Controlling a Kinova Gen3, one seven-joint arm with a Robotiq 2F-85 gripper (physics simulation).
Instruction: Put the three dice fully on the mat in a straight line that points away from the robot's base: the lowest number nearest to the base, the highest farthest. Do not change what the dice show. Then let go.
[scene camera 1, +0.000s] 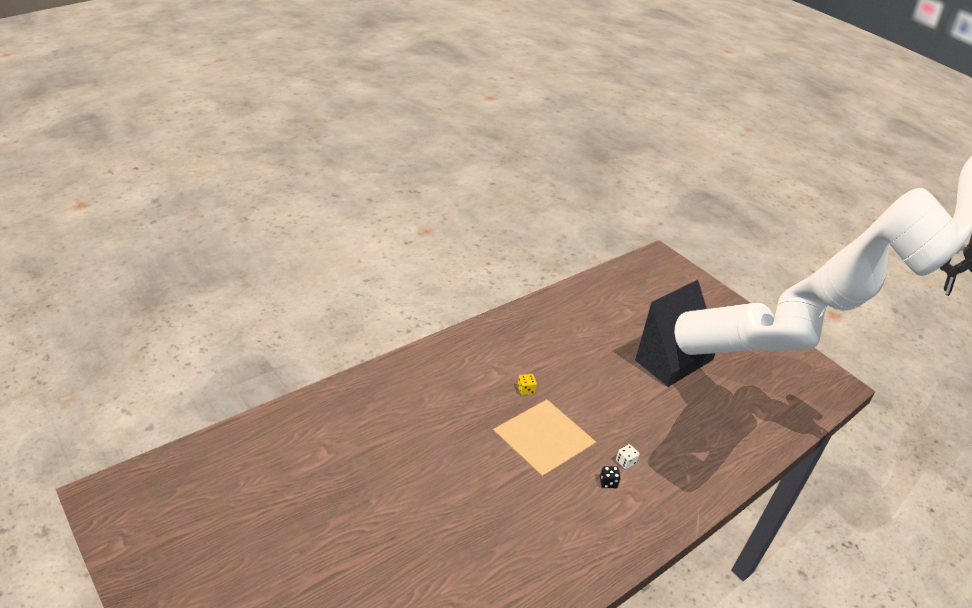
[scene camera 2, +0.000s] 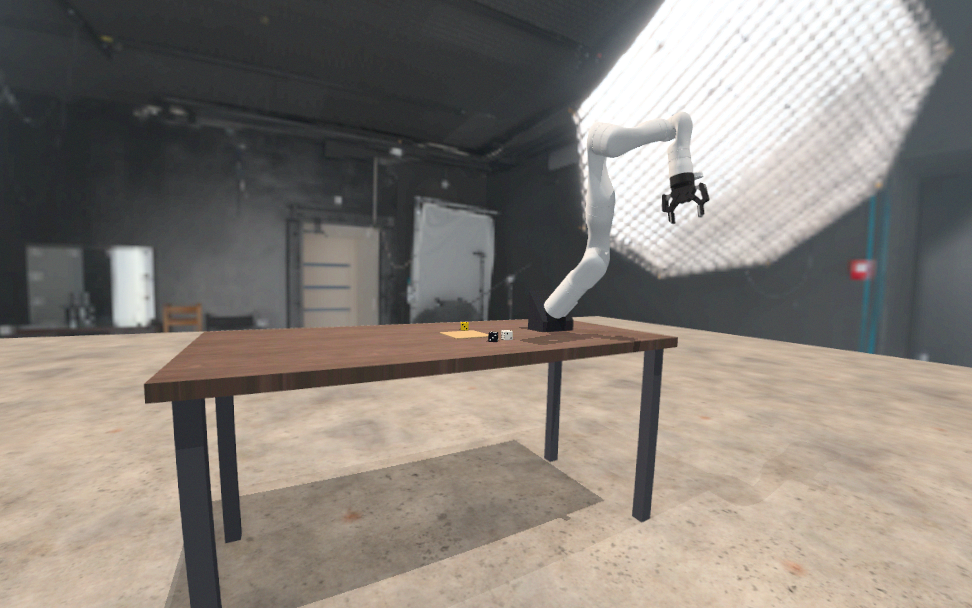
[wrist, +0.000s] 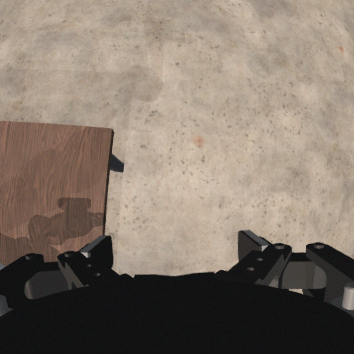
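Where they show: gripper, fingertip midpoint: (scene camera 1: 971, 303) (scene camera 2: 686, 220) (wrist: 174, 247); arm's base, link origin: (scene camera 1: 689, 333) (scene camera 2: 554, 309).
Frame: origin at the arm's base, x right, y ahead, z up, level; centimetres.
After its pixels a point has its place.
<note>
A yellow die (scene camera 1: 526, 384) {x 6.8, y 36.6, z -5.7 cm} (scene camera 2: 464, 326) {x 6.4, y 36.1, z -7.0 cm} lies on the table just off the tan mat (scene camera 1: 544, 437) {x -5.0, y 39.6, z -8.2 cm} (scene camera 2: 460, 334) {x -5.5, y 41.5, z -8.2 cm}; its top seems to show six. A white die (scene camera 1: 627, 456) {x -17.9, y 29.9, z -5.6 cm} (scene camera 2: 507, 334) {x -18.6, y 29.3, z -6.6 cm} and a black die (scene camera 1: 610, 477) {x -20.4, y 35.9, z -5.6 cm} (scene camera 2: 493, 336) {x -20.9, y 35.4, z -6.7 cm} lie close together off the mat's corner, on the side towards the robot's base. White's top seems to show four, black's five; the pips are small. My gripper (scene camera 2: 686, 217) {x -43.4, y -22.1, z 32.5 cm} (wrist: 174, 247) {x -43.4, y -22.1, z 32.5 cm} is open and empty, high up and out beyond the table's end, far from the dice. The dice and mat do not show in the wrist view.
The wooden table (scene camera 1: 286, 466) {x 9.1, y 85.9, z -8.5 cm} (scene camera 2: 322, 358) {x -33.3, y 86.5, z -8.6 cm} (wrist: 75, 165) {x -22.3, y -26.0, z -8.6 cm} carries the robot's black base mount (scene camera 1: 655, 344) {x 1.3, y 8.5, z -1.1 cm} (scene camera 2: 537, 322) {x -1.2, y 8.2, z -5.2 cm} near its right end. The white arm (scene camera 1: 845, 279) {x -32.7, y 8.7, z 39.2 cm} (scene camera 2: 600, 193) {x -35.6, y 6.9, z 39.2 cm} rises from it and leans out past the table's end. The arm's shadow falls on the table.
</note>
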